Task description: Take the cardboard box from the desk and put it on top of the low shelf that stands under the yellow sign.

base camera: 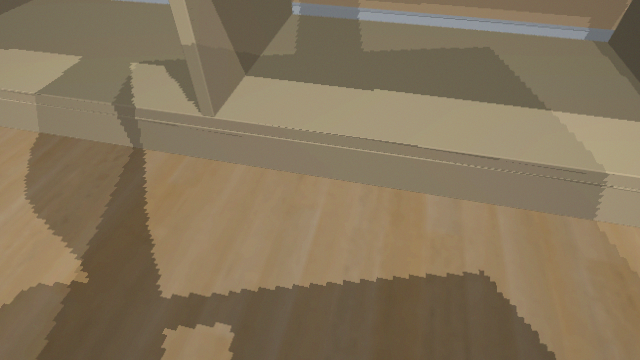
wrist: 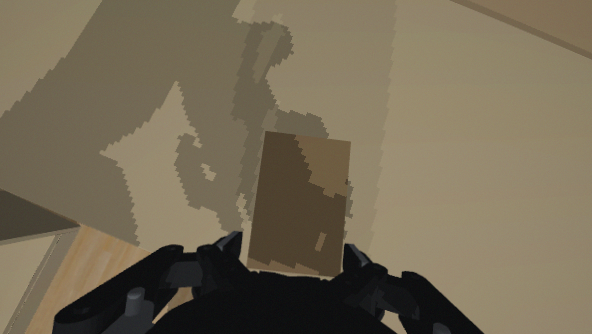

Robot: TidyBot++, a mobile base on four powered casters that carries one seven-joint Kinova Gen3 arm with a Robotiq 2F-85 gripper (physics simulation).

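Frame: origin at the arm's base, x down, y back, z left, level; metres.
Where they show: gripper, between the fingertips: (wrist: 292,249).
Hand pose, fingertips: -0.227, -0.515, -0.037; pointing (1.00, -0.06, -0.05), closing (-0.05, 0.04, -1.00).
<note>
After its pixels a point has its place, as x, y, z.
The brown cardboard box (wrist: 300,205) @(-0.264, -0.554, -0.039) is in the middle of the wrist view, on the beige top of the low shelf (wrist: 475,150) @(-0.214, -0.616, -0.219). My gripper (wrist: 292,249) @(-0.227, -0.515, -0.037) is open, with one finger on each side of the box's near end and a small gap beside the box at each finger. The gripper's palm hides what lies beyond the box's near edge. In the base view the lower part of the shelf (base camera: 425,115) @(0.317, -0.485, -0.174) shows, with an upright divider. The yellow sign and the desk do not show in either view.
The shelf's upright divider (base camera: 197,65) @(0.245, -0.506, 0.105) and its front base edge (base camera: 320,162) @(0.368, -0.462, -0.034) stand ahead of the base. The wooden floor (base camera: 350,230) @(0.397, -0.368, -0.062) (wrist: 75,270) @(0.397, -0.188, 0.795) lies in front of the shelf. Shadows of the arm fall across floor and shelf. A brown surface (wrist: 555,17) @(-0.215, -0.787, -0.333) borders the shelf top at the upper right.
</note>
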